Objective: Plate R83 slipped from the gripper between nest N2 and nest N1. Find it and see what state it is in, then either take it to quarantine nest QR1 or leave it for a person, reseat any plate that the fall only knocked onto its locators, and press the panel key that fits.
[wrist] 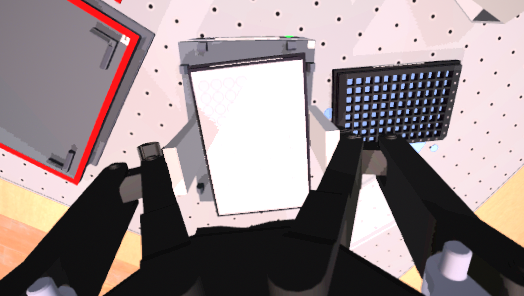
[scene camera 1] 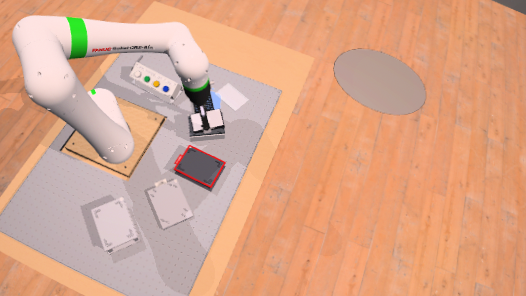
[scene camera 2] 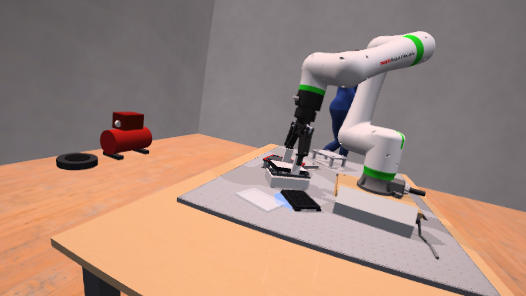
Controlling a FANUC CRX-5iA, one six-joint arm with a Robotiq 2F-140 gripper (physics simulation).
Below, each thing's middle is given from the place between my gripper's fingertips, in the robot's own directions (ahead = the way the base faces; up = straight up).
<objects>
The white-topped plate [wrist: 252, 114] is 10 mm to the left of my hand, 10 mm ahead of it and 10 mm above it. Also, from my hand: clear lid [wrist: 373, 216]: 200 mm to the left, 50 mm below.
</objects>
